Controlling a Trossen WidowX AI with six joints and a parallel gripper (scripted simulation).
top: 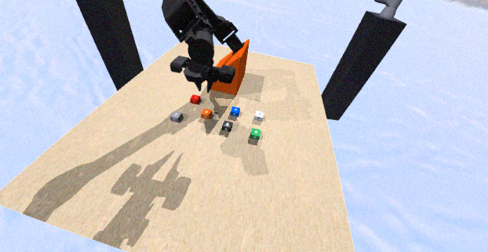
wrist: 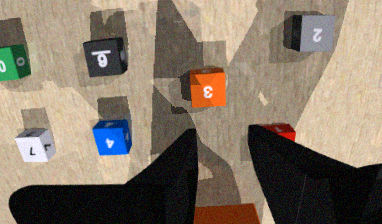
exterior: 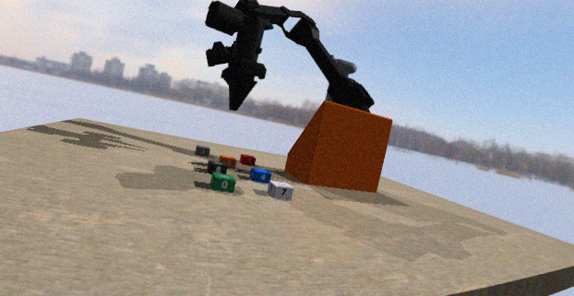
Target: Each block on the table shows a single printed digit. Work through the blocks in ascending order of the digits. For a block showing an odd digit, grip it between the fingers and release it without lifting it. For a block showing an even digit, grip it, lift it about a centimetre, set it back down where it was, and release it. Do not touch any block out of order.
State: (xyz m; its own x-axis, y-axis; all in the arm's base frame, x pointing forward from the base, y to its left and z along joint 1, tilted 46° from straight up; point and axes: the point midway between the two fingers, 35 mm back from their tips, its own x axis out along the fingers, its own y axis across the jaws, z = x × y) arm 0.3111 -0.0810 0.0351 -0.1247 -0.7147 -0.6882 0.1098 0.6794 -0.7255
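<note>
My gripper tip is now 110 mm to the right of the blue block, 110 mm above it and 50 mm past it. Round my gripper tip: black block 110 mm below, 90 mm to the left, 40 mm ahead; red block 110 mm below, 90 mm behind, 60 mm to the right; orange block 110 mm below, 10 mm behind.
</note>
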